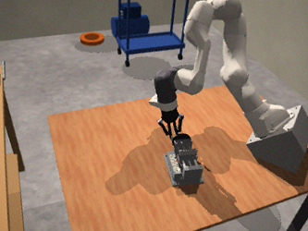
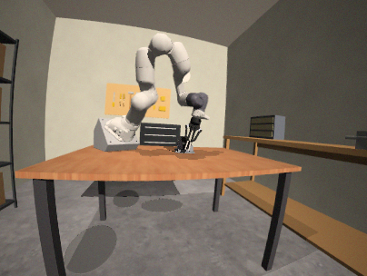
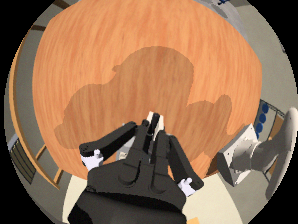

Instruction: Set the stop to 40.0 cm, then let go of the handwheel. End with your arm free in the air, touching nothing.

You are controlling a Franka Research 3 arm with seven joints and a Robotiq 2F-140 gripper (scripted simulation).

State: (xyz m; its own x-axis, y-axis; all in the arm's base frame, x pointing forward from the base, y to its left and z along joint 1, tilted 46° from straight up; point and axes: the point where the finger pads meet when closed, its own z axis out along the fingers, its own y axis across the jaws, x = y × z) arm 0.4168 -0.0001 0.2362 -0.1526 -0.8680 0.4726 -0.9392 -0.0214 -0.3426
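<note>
Now: hand 2 cm to the right of the handwheel, 1 cm past it and 1 cm above it.
</note>
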